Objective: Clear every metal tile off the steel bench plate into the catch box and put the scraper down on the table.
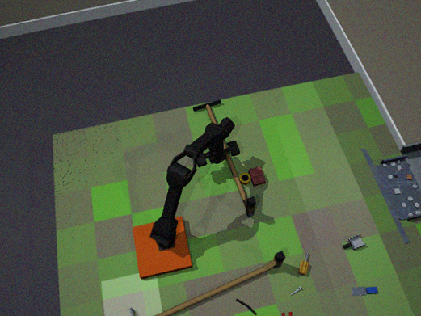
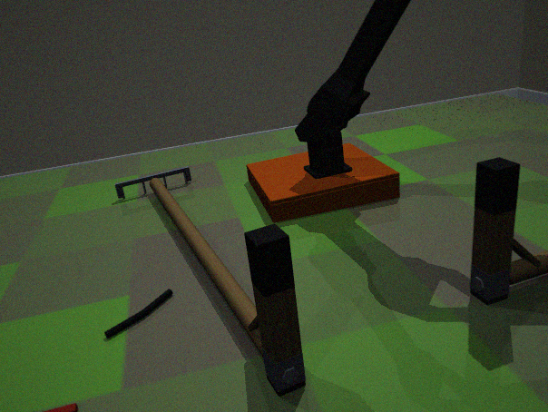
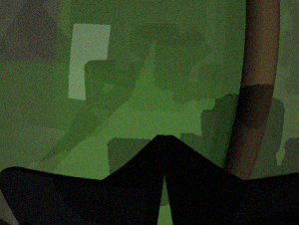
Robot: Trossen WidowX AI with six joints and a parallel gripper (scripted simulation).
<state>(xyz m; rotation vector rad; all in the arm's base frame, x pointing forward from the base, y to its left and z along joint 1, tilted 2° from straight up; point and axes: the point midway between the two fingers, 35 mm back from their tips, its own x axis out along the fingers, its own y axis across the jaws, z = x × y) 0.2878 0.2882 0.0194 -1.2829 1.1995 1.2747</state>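
My gripper tip is now 5 cm short of the long scraper, 3 cm to the right of it and 3 cm below it. The rest, counted from my gripper tip: yellow ring (10 cm ahead, 9 cm to the right, 3 cm below); black strip (4 cm behind, 60 cm to the right, 3 cm below); red block (15 cm ahead, 10 cm to the right, 2 cm below).
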